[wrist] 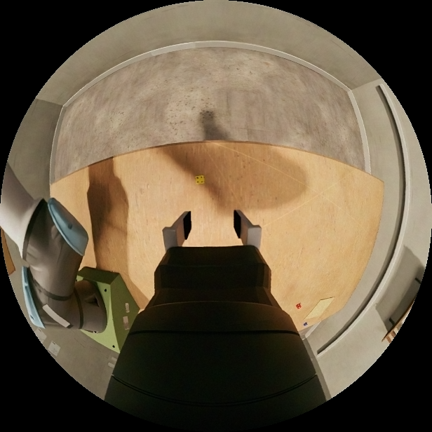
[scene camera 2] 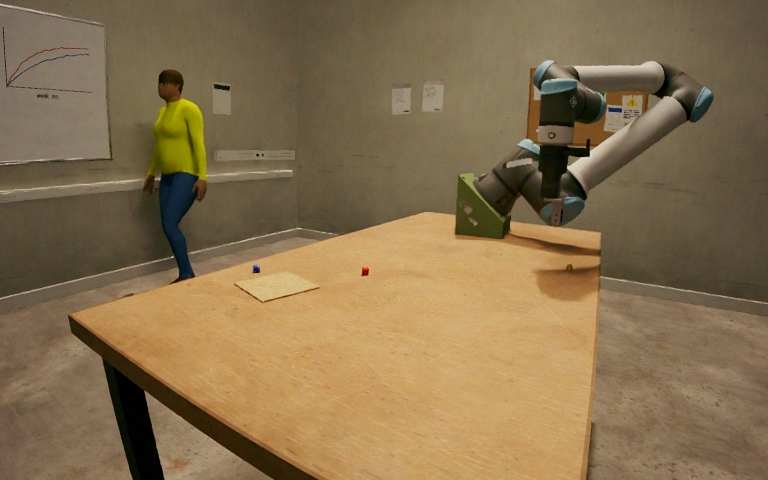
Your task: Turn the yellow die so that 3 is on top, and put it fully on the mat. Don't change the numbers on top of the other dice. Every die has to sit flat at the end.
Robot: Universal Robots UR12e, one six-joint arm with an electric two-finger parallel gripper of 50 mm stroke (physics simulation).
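Places are measured from the arm's base along level axes (x ahead, y left, z up), in metres.
Pixels of known places: gripper, fingertip midpoint: [scene camera 2: 556,222]; arm's base, link origin: [scene camera 2: 489,198].
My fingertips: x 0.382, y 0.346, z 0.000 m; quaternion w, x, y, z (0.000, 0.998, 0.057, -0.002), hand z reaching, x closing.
Observation:
For each thing: its top centre in the pictures, then the offset to it from my fingertips. Level surfaces: height alone.
- yellow die, top centre: [scene camera 2: 569,264] dx -0.030, dy +0.044, dz -0.116 m
- pale yellow mat, top centre: [scene camera 2: 276,284] dx +0.565, dy -0.449, dz -0.129 m
- blue die, top centre: [scene camera 2: 256,265] dx +0.534, dy -0.569, dz -0.116 m
- red die, top centre: [scene camera 2: 365,268] dx +0.364, dy -0.359, dz -0.116 m
- wooden table, surface height: dz -0.132 m
The yellow die [scene camera 2: 569,267] [wrist: 200,179] lies on the table near its right edge, in the arm's shadow. Dark pips show on its upper face in the wrist view, too small to count surely. My gripper [scene camera 2: 557,212] [wrist: 212,218] is open and empty, pointing down high above the table. In the wrist view the die is beyond the fingertips, not between them. The pale yellow mat [scene camera 2: 277,286] [wrist: 320,307] lies far to the left in the scene view. The blue die [scene camera 2: 256,268] [wrist: 305,324] is just behind the mat, off it. The red die [scene camera 2: 365,271] [wrist: 298,305] stands apart from the mat.
The wooden table [scene camera 2: 430,362] [wrist: 300,240] carries the dice and mat. The arm's green base [scene camera 2: 481,212] [wrist: 117,310] stands at the table's back. A person [scene camera 2: 180,135] in a yellow top is beyond the table's left side.

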